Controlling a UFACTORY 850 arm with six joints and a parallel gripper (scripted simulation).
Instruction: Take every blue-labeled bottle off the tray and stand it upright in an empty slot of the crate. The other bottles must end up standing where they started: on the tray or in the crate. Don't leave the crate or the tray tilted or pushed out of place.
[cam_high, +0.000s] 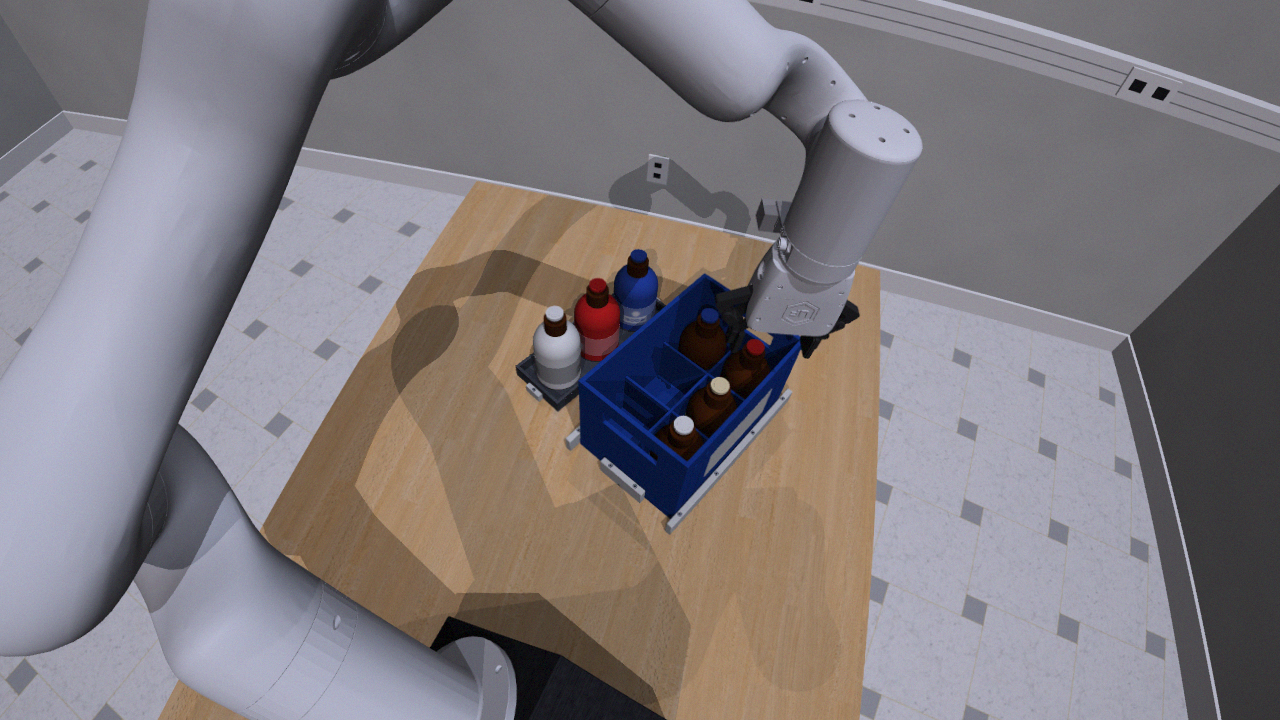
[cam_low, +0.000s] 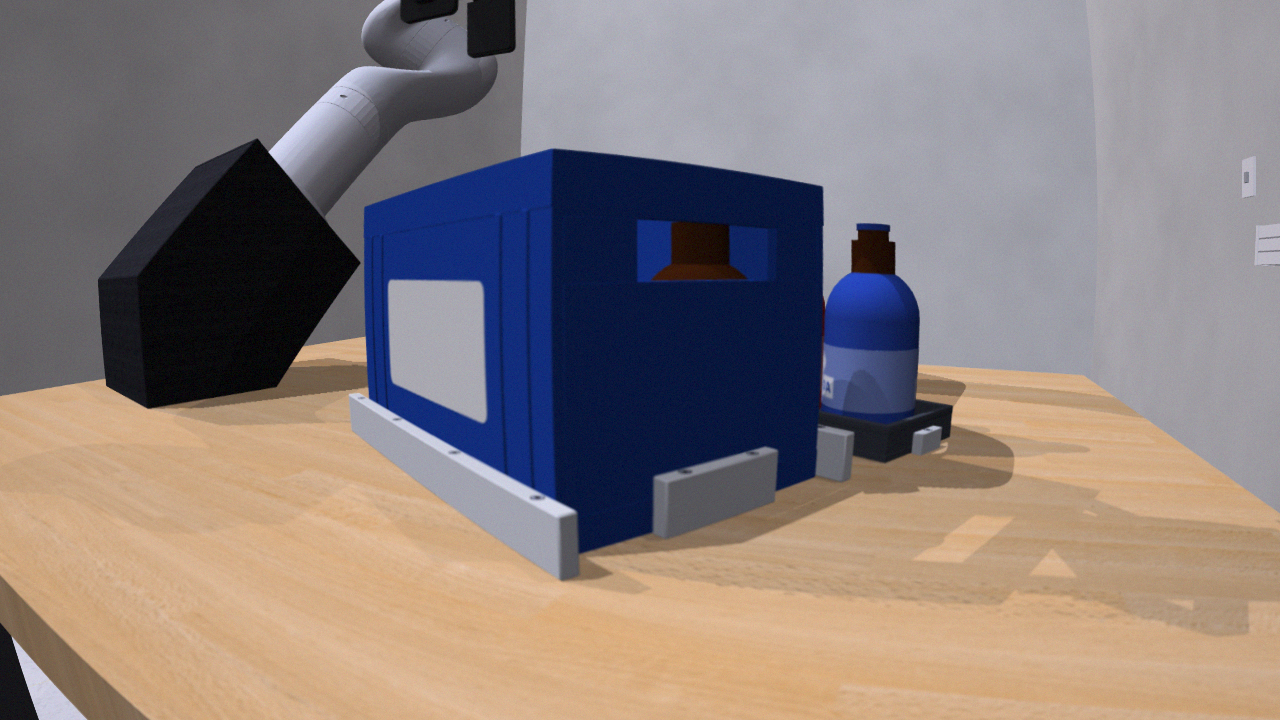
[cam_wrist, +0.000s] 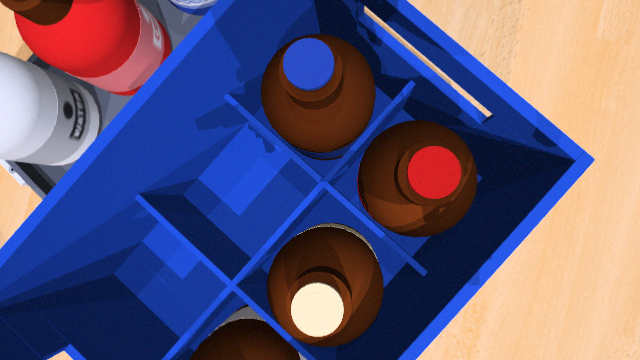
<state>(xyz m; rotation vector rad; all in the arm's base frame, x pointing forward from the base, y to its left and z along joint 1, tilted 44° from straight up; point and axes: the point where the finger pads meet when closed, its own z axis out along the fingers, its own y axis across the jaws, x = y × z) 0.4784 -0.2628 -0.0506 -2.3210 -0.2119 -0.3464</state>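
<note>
Right now the blue-labeled bottle is 21 cm ahead of my hand, 21 cm to the left of it and 19 cm below it. Round my hand: white-labeled bottle (6 cm ahead, 30 cm to the left, 19 cm below); then blue crate (2 cm ahead, 8 cm to the left, 19 cm below); then red-labeled bottle (13 cm ahead, 25 cm to the left, 19 cm below).
</note>
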